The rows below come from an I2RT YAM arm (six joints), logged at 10 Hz.
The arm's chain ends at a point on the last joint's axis. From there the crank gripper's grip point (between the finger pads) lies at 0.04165 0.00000 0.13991 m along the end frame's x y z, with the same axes.
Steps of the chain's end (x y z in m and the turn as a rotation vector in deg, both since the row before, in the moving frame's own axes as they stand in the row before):
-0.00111, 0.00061, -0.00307, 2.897, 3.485, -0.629
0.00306, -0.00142, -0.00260, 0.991, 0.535, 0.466
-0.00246, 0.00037, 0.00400, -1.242, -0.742, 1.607
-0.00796, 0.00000, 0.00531, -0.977, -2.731, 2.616
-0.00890, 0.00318, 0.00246, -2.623, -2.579, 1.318
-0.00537, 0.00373, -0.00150, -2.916, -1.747, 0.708
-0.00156, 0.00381, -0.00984, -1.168, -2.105, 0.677
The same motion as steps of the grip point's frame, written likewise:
0.00727, -0.00690, -0.00605, 2.897, 3.485, -0.629
0.00437, -0.00349, -0.00301, 0.991, 0.535, 0.466
-0.00433, 0.00455, 0.00448, -1.242, -0.742, 1.607
-0.01477, 0.00415, 0.00710, -0.977, -2.731, 2.616
-0.01532, 0.01051, 0.00402, -2.623, -2.579, 1.318
-0.00970, 0.01137, -0.00049, -2.916, -1.747, 0.708
-0.00675, 0.00714, -0.00844, -1.168, -2.105, 0.677

